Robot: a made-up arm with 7 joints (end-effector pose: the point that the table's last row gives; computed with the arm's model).
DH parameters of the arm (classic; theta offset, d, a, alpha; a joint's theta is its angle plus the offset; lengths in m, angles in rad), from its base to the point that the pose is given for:
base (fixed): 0 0.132 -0.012 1.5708
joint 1: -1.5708 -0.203 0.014 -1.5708
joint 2: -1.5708 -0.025 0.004 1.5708
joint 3: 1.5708 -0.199 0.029 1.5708
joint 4: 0 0.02 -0.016 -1.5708
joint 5: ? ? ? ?
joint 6: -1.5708 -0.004 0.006 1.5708
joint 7: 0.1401 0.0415 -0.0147 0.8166
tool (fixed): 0.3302 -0.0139 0 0
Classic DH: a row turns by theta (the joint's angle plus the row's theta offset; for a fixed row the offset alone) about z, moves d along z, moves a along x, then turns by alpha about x.
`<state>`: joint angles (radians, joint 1 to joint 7).
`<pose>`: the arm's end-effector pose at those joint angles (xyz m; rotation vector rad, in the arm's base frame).
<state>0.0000 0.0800 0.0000 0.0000 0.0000 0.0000 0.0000</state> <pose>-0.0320 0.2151 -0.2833 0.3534 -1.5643 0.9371</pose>
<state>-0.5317 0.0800 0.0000 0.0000 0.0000 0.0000 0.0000</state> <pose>-0.2398 0.2151 -0.2158 0.5522 -1.0763 0.7631</pose>
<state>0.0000 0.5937 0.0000 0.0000 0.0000 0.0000 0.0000</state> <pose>-0.0320 0.4107 -0.2256 0.7118 -1.7943 0.5216</pose>
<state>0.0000 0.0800 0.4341 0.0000 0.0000 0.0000 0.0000</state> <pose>-0.0257 0.2187 -0.2830 0.6973 -1.5478 1.2790</pose>
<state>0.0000 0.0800 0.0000 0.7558 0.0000 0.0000 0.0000</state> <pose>0.1131 0.2120 -0.2449 -0.0707 -2.2378 1.0877</pose>
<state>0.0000 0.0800 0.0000 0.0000 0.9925 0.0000 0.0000</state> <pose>-0.0317 0.2066 -0.2840 1.1592 -1.4364 1.7052</pose>
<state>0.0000 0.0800 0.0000 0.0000 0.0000 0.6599 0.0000</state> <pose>-0.0314 0.2134 -0.2617 0.6326 -0.9545 0.7549</pose>
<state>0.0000 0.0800 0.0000 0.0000 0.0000 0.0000 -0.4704</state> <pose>-0.0320 0.2210 -0.2774 0.6819 -1.7778 0.5588</pose>
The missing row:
joint 5: 0 -0.192 0.024 -1.5708
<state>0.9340 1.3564 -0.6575 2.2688 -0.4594 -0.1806 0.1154</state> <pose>0.1969 0.2519 0.1328 1.2872 1.8395 1.6920</pose>
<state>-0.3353 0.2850 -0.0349 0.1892 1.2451 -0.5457 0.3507</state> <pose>-0.1206 0.2970 -0.2751 0.9950 -2.2272 1.6620</pose>
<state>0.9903 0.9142 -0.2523 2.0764 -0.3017 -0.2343 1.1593</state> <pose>0.2222 0.2431 0.1962 -1.4172 -1.9982 -1.7269</pose>
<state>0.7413 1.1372 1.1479 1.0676 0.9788 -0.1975 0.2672</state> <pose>0.0417 0.5621 0.1933 0.2538 1.2003 -0.3523</pose>
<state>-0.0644 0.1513 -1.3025 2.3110 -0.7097 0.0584 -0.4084</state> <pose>-0.0029 0.0334 0.0116 1.6391 1.9123 -0.6576</pose>
